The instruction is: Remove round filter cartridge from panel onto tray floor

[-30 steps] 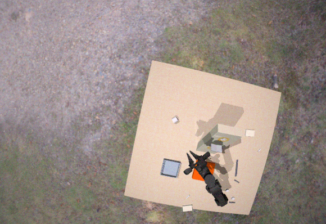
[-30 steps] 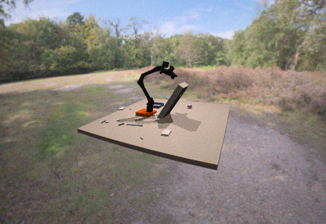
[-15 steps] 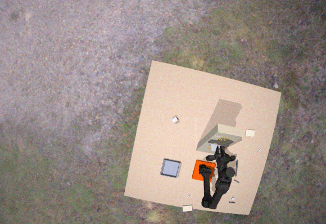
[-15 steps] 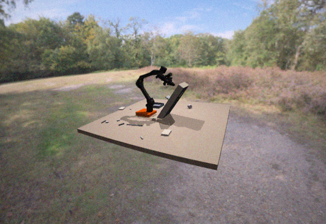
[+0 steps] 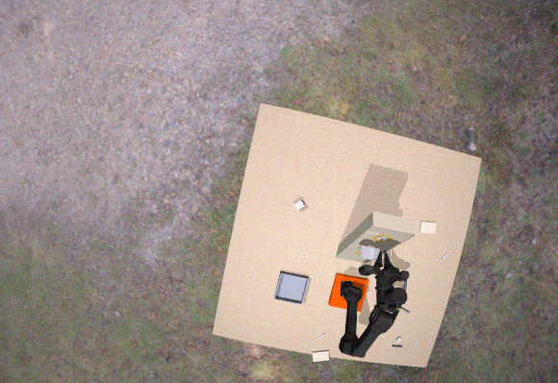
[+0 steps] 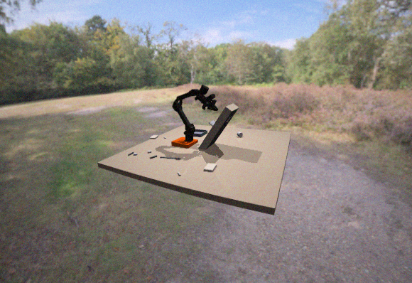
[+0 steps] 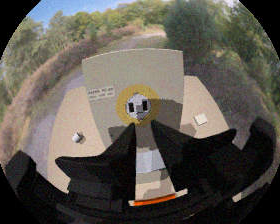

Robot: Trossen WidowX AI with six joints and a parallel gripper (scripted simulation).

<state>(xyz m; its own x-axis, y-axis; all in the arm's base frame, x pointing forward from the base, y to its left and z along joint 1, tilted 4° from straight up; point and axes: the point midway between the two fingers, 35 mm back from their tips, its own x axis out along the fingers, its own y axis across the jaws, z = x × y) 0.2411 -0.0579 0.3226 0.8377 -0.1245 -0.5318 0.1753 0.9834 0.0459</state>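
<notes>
The round filter cartridge lies 6 cm ahead of my gripper tip, 1 cm to the right of it and 4 cm below it. Round my gripper tip: grey-blue square tray: 30 cm behind, 34 cm to the left, 31 cm below.
</notes>
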